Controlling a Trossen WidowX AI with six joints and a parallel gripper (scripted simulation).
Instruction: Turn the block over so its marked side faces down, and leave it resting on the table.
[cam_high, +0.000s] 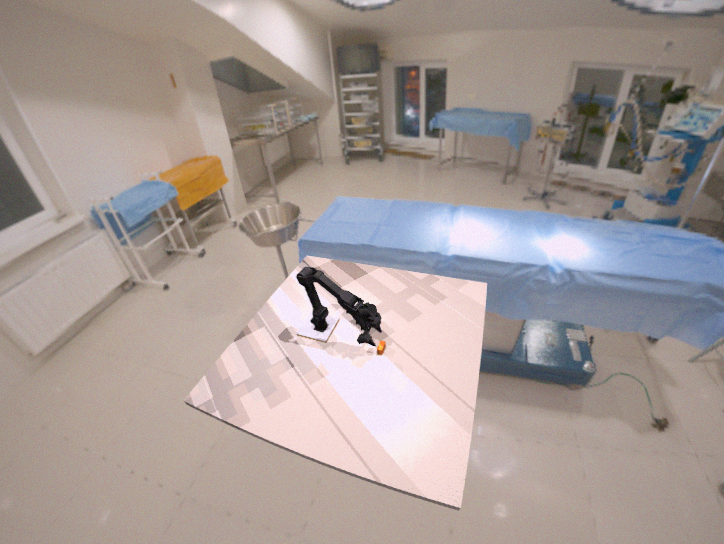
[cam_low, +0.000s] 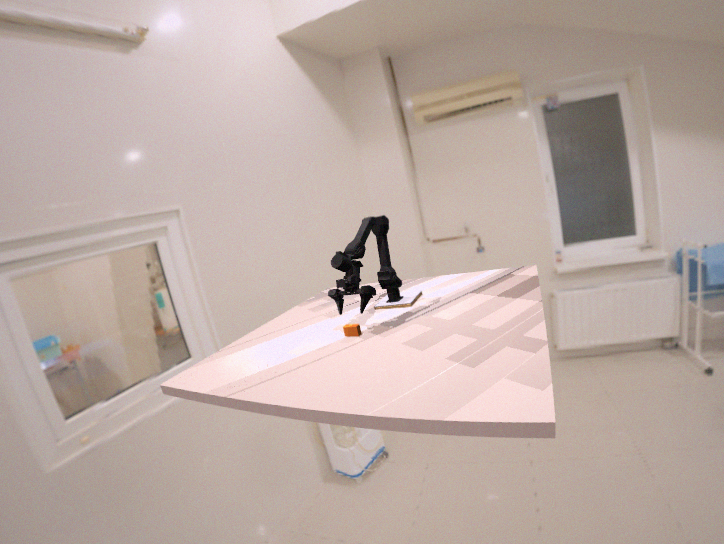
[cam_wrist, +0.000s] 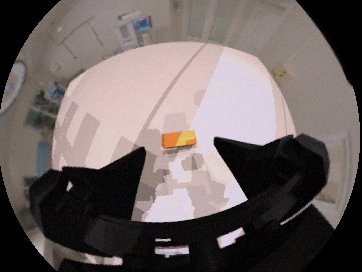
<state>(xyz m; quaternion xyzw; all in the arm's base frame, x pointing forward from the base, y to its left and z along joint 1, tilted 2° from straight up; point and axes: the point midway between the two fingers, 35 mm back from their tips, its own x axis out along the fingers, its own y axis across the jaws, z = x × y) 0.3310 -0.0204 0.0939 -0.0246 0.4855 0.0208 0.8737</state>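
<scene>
Now: the orange block 6 cm below my gripper tip and 1 cm ahead of it.
</scene>
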